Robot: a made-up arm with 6 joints.
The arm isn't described. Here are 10 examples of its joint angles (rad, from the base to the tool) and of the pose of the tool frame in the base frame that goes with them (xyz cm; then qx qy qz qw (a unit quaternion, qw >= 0)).
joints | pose
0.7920 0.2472 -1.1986 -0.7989 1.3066 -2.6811 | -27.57 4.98 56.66 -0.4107 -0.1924 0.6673 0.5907
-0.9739 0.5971 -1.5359 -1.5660 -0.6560 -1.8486 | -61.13 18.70 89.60 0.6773 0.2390 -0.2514 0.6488
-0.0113 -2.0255 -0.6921 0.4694 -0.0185 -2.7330 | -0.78 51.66 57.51 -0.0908 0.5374 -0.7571 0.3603
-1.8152 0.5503 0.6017 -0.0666 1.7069 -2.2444 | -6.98 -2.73 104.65 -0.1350 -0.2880 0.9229 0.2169
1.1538 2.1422 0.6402 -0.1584 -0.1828 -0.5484 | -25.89 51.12 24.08 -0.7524 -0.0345 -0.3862 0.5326
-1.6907 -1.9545 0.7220 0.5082 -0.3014 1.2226 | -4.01 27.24 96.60 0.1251 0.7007 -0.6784 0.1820
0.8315 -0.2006 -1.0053 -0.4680 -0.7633 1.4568 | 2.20 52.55 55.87 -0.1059 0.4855 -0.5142 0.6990
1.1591 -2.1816 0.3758 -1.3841 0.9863 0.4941 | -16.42 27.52 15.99 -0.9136 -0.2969 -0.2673 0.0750
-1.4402 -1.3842 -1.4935 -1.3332 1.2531 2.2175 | -35.38 32.75 50.34 0.6069 -0.5901 0.4129 0.3361
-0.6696 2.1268 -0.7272 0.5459 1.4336 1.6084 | -60.81 29.33 55.04 -0.6883 -0.3746 0.0688 0.6174
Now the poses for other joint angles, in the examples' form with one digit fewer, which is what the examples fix.
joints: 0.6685 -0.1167 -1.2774 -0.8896 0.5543 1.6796
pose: 2.4 36.6 65.4 0.229 0.282 -0.842 0.399
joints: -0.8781 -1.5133 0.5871 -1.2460 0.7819 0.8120
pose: -58.0 24.1 91.3 -0.754 -0.170 0.621 0.127
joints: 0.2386 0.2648 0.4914 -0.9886 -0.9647 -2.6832
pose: 7.3 29.7 39.5 -0.177 0.198 -0.964 0.025
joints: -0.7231 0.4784 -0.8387 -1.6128 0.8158 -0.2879
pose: -47.5 49.5 88.1 0.111 0.154 -0.502 0.844
